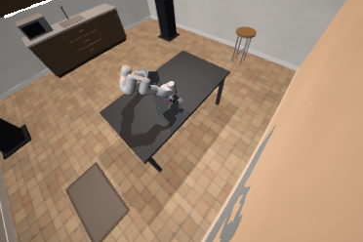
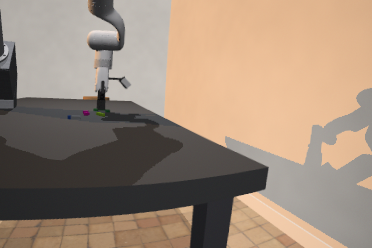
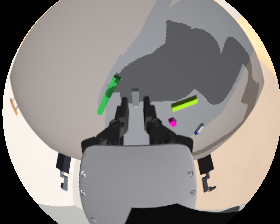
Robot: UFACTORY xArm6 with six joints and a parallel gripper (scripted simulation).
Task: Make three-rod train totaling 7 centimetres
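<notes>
The pale grey piece is 3 cm below my hand. Also, from my hand: lime rod 9 cm to the right, 3 cm below; then magenta rod 8 cm to the right, 6 cm behind, 3 cm below; then green rod 5 cm to the left, 3 cm below.
</notes>
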